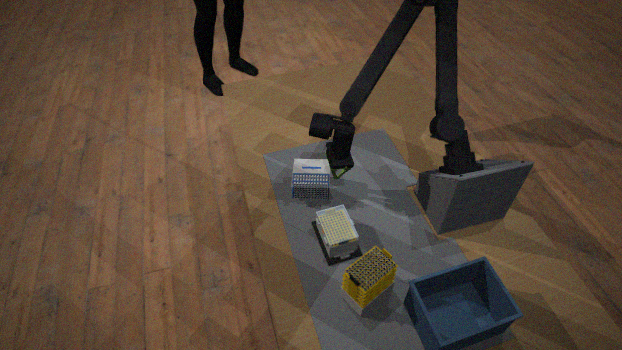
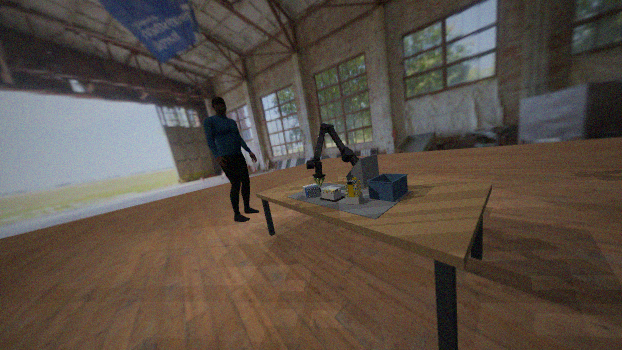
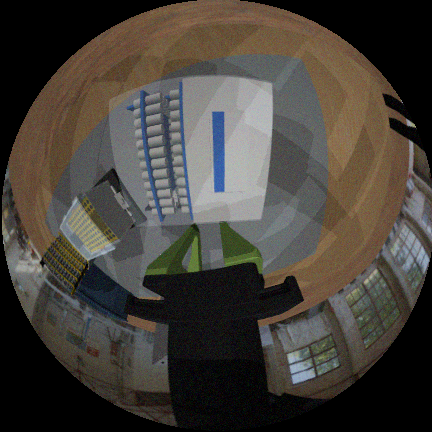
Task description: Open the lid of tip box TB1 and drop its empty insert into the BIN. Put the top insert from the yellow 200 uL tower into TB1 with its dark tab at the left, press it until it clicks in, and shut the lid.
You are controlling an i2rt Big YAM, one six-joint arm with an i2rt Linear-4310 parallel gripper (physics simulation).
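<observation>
A pale tip box with a yellow dotted top sits on a black base in the middle of the mat. Its lid looks shut; no TB1 label is readable. The yellow tower stands beside it, with a dark tab at one end of its top. The blue BIN is beyond the tower. My gripper is partly open and empty, with green fingertips pointing down beside the white-and-blue box, away from the tip box and tower.
The white-and-blue box holds rows of white tips and stands next to my fingertips. A grey mat lies under the items. The arm's grey base stands at the mat's edge. A person stands beyond the table.
</observation>
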